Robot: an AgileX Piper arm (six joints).
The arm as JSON. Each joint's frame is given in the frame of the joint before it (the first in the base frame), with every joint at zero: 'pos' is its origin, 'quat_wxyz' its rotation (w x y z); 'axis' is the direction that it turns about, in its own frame. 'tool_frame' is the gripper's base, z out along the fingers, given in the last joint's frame.
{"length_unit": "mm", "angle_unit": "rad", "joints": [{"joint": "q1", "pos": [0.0, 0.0, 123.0], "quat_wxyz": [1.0, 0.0, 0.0, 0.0], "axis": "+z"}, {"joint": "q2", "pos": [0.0, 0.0, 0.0], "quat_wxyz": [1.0, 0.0, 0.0, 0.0], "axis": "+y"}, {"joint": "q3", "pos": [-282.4, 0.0, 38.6], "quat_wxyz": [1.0, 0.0, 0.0, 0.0], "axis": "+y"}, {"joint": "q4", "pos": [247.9, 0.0, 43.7], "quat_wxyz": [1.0, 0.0, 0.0, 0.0], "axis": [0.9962, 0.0, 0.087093]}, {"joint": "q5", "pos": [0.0, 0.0, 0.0], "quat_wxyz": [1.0, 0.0, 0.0, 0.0], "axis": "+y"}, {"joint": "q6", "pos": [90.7, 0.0, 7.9], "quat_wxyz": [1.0, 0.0, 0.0, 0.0], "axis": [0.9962, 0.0, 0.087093]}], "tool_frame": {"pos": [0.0, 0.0, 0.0], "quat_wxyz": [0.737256, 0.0, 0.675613, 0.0]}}
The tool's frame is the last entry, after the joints.
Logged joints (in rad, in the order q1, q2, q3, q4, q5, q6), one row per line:
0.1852, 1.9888, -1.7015, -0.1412, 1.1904, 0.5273
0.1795, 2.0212, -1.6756, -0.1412, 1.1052, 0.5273
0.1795, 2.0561, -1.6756, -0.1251, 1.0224, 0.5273
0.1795, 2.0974, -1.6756, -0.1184, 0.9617, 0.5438
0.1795, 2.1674, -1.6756, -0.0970, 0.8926, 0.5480
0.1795, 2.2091, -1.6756, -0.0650, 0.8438, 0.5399
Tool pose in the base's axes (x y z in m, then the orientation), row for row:
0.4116, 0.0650, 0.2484, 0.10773, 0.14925, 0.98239, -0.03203
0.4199, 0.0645, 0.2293, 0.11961, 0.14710, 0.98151, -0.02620
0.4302, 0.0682, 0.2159, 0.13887, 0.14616, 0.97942, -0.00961
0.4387, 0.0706, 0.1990, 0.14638, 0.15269, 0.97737, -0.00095
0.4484, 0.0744, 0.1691, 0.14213, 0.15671, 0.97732, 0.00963
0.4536, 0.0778, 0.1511, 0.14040, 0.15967, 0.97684, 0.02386
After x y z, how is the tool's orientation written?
As a quaternion, w x y z.
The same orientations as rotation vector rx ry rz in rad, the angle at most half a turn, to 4 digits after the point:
0.4392, 2.8910, -0.0943
0.4299, 2.8687, -0.0766
0.4225, 2.8315, -0.0278
0.4396, 2.8136, -0.0027
0.4522, 2.8202, 0.0278
0.4612, 2.8216, 0.0689

